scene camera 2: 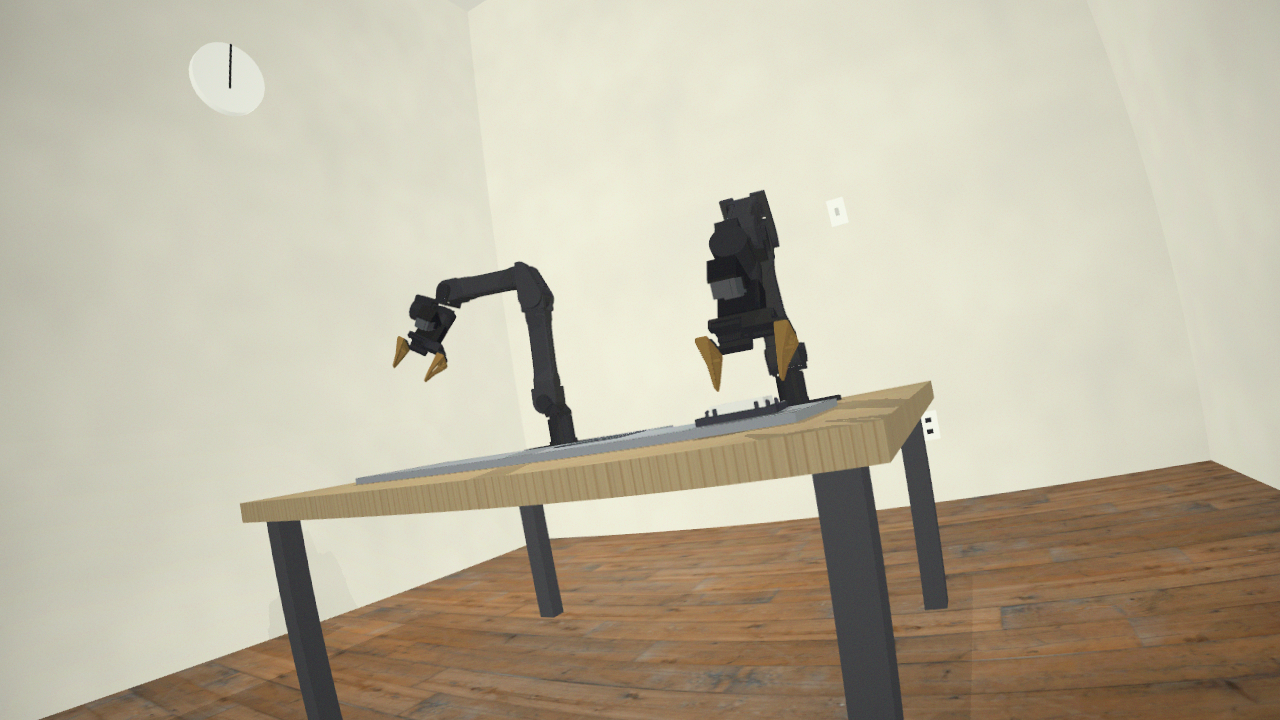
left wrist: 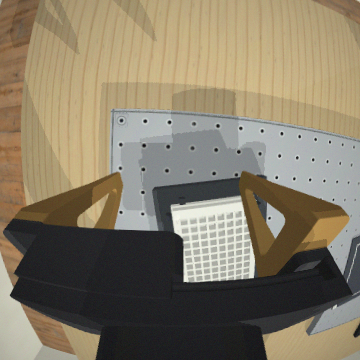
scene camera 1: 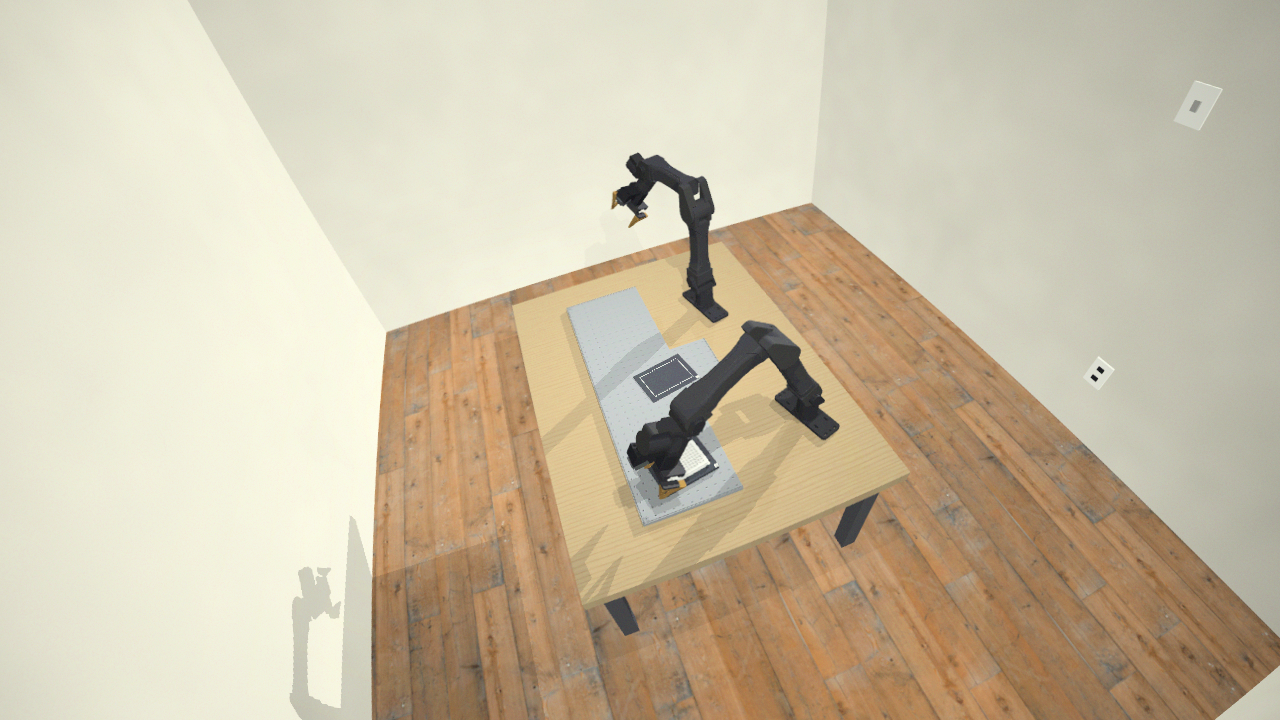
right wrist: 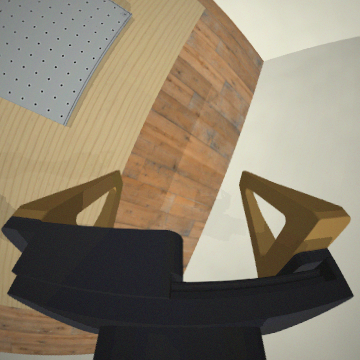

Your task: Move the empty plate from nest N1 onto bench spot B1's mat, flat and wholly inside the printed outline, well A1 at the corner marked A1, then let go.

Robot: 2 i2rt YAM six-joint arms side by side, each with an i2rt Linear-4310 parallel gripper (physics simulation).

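Where they show: left gripper, between the fingertips: (scene camera 2: 748, 384) (left wrist: 180, 177) (scene camera 1: 654, 483); right gripper, between the fingertips: (scene camera 2: 409, 374) (scene camera 1: 620, 218) (right wrist: 180, 176); left arm's base, origin of its link: (scene camera 1: 806, 412); right arm's base, origin of its link: (scene camera 1: 704, 304).
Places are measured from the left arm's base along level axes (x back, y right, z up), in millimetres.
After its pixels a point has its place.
The white gridded plate (scene camera 1: 693, 458) {y 71, x -358, z 36 mm} (scene camera 2: 760, 402) {y 54, x -456, z 32 mm} (left wrist: 215, 245) {y 84, x -408, z 39 mm} lies in the dark nest (scene camera 2: 742, 414) {y 82, x -472, z 20 mm} (left wrist: 163, 205) {y 41, x -458, z 25 mm} on the grey board. My left gripper (scene camera 1: 656, 480) {y 65, x -489, z 60 mm} (scene camera 2: 750, 385) {y 65, x -489, z 60 mm} (left wrist: 180, 177) {y 65, x -489, z 60 mm} is open and empty above the nest; in the left wrist view its right-hand finger covers the plate's right edge and its body hides the plate's near part. The dark mat (scene camera 1: 666, 378) {y 364, x -235, z 14 mm} with a white printed outline lies farther up the board in scene camera 1. Corner markings are too small to read. My right gripper (scene camera 1: 622, 216) {y 927, x -1, z 249 mm} (scene camera 2: 410, 373) {y 927, x -1, z 249 mm} (right wrist: 180, 176) {y 927, x -1, z 249 mm} is open and empty, high up.
The grey perforated board (scene camera 1: 608, 313) {y 757, x -208, z 13 mm} (left wrist: 300, 165) {y 207, x -463, z 13 mm} (right wrist: 45, 55) {y 763, x -166, z 13 mm} lies on the wooden table (scene camera 1: 805, 474) {y -140, x -149, z 0 mm} (scene camera 2: 626, 474) {y 199, x -722, z -16 mm} (left wrist: 200, 55) {y 116, x -609, z 0 mm}. The left forearm passes over the board close to the mat in scene camera 1. The right arm stands at the table's far end there.
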